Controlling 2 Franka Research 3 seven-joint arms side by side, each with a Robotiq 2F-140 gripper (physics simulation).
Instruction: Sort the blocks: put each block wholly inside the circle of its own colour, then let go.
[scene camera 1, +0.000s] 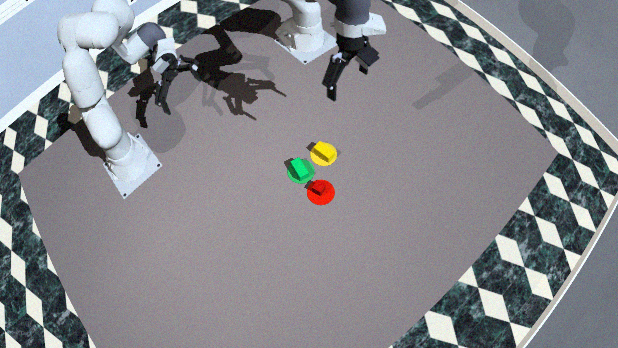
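Note:
A yellow block (326, 151) rests on the yellow circle (318, 160) and appears to lie within it. A green block (300, 169) rests on the green circle (291, 175); its upper end reaches the circle's upper edge in the picture, and I cannot tell whether it is wholly inside. A dark red block (318, 188) sits on the upper part of the red circle (322, 199). My left gripper (348, 83) is open and empty, above and apart from the blocks in the picture. My right gripper (154, 117) is open and empty, far to the left of the blocks.
The right arm's base plate (125, 189) is at the left, and the left arm's base plate (306, 56) is at the top. A brown-grey mat (225, 250) lies under the circles, with a green and cream diamond-patterned floor around it. Arm shadows fall between the bases.

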